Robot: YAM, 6 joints.
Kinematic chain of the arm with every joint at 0, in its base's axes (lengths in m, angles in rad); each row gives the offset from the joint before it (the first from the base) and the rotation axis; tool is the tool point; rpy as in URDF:
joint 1: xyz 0 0 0.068 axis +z
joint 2: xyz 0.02 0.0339 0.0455 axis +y
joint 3: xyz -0.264 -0.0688 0 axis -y
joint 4: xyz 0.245 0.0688 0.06 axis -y
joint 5: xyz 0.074 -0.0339 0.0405 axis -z
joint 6: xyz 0.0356 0 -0.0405 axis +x
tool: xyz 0 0 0 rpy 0 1.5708 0
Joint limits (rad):
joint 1: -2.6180..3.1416
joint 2: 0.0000..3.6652
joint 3: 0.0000..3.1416
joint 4: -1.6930..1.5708
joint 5: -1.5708..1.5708
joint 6: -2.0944..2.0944
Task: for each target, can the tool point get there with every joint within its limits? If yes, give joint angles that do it. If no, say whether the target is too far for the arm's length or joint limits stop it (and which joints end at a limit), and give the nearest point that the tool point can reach.
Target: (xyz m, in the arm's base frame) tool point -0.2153 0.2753 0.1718
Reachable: yes | joints 2.3233 1.7586 0.9024 0.2080 1.0551 -0.3704
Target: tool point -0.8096 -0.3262 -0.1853
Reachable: no: too far | nearest point -0.5328 -0.2923 -0.0945 | short by 0.293 m
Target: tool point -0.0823 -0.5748 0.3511
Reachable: yes | joints -1.7067 2.4992 2.5741 -0.0630 0.1029 -1.2092
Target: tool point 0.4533 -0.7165 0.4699
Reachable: no: too far | nearest point 0.3180 -0.5027 0.3610 | short by 0.275 m
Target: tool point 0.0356 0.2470 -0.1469
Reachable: yes | joints 1.3829 2.7658 0.8344 0.4914 -0.3200 0.4819
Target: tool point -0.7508 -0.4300 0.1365
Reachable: no: too far | nearest point -0.5593 -0.3224 0.1305 | short by 0.220 m
